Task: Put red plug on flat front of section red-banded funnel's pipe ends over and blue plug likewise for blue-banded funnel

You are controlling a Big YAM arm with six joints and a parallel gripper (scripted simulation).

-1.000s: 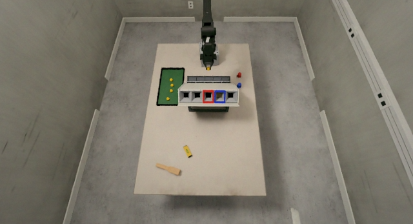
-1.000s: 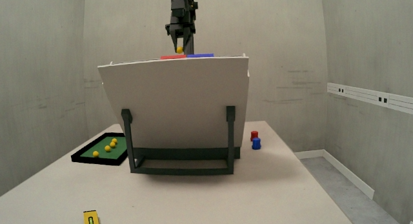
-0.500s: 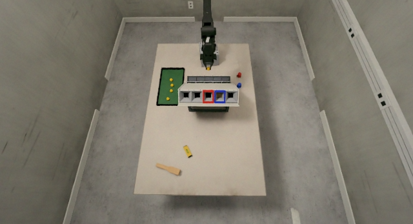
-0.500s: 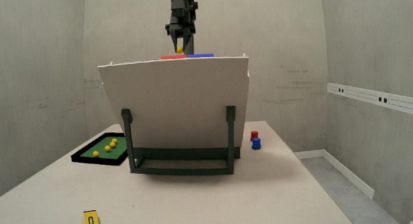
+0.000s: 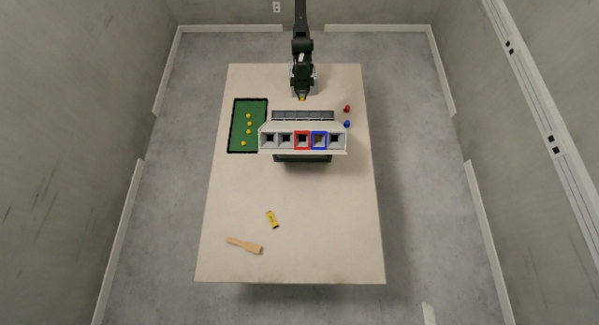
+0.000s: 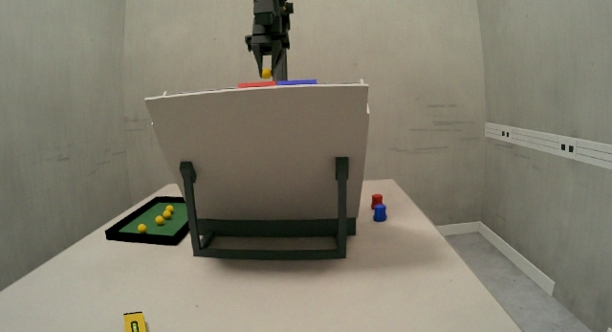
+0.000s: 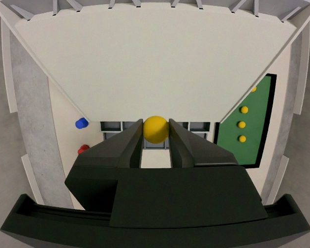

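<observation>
My gripper is now 180 mm short of the red band, 30 mm to the right of it and 60 mm above it. Also, from my hand: blue band 170 mm ahead, 110 mm to the left, 60 mm below; blue plug 130 mm behind, 250 mm to the left, 360 mm below; cover 40 mm ahead, 10 mm to the left, 170 mm below.
</observation>
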